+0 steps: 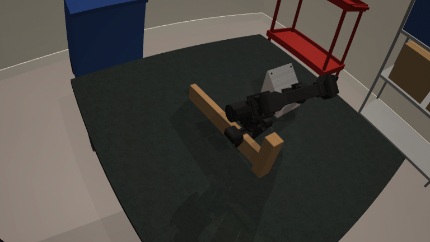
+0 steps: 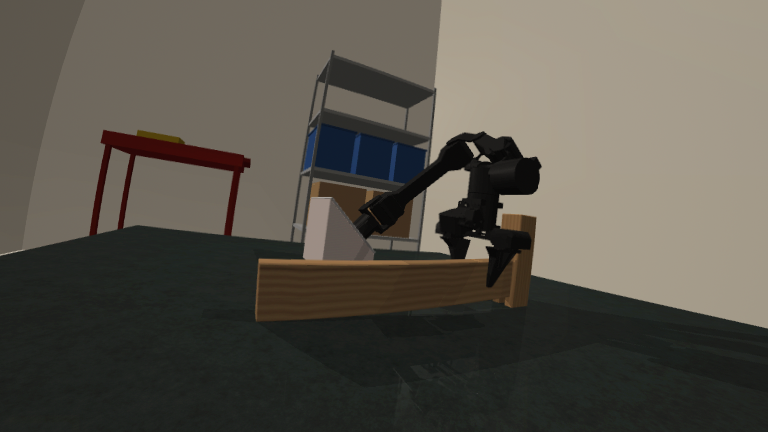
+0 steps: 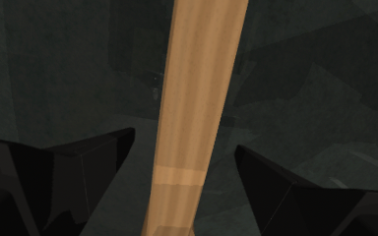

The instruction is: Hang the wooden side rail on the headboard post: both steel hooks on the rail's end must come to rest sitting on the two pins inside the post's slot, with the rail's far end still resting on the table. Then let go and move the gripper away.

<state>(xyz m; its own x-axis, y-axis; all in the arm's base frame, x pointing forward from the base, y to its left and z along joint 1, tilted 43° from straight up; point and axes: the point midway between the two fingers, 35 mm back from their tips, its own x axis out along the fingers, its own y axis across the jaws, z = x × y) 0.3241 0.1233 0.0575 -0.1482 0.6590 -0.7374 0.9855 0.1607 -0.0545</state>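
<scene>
Right now the upright headboard post is 11 cm to the left of my gripper tip, 4 cm above it and 1 cm behind it.
</scene>
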